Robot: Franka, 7 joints.
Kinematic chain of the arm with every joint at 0, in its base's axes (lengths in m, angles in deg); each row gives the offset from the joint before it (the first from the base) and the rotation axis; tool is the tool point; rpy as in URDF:
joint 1: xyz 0 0 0.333 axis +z
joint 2: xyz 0 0 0 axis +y
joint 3: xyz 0 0 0.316 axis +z
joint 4: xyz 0.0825 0 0 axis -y
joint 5: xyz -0.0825 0 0.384 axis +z
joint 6: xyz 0 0 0 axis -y
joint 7: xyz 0.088 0 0 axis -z
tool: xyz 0 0 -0.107 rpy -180 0 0
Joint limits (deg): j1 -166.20..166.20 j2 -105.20..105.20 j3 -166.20..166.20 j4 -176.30..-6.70 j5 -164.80..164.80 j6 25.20..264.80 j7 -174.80..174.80
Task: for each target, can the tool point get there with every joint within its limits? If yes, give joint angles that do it. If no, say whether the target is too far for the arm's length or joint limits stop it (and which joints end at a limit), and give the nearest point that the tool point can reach.
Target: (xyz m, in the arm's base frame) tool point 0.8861 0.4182 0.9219
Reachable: no: too far | nearest point 0.6650 0.3138 0.7749 | short by 0.285 m
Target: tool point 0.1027 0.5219 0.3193
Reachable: yes | joints 14.30 74.88 96.29 -125.09 64.76 234.86 -148.13
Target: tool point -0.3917 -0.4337 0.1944
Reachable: yes | joints 107.91 -81.06 103.70 -123.20 -24.75 221.73 -139.61
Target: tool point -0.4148 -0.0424 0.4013
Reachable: yes | joints -117.03 -41.79 -58.13 -151.23 31.18 142.96 46.67
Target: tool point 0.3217 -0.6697 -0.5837
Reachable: no: too far | nearest point 0.2424 -0.5046 -0.2832 | short by 0.352 m
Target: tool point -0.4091 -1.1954 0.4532
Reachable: no: too far | nearest point -0.2765 -0.8080 0.4142 | short by 0.411 m
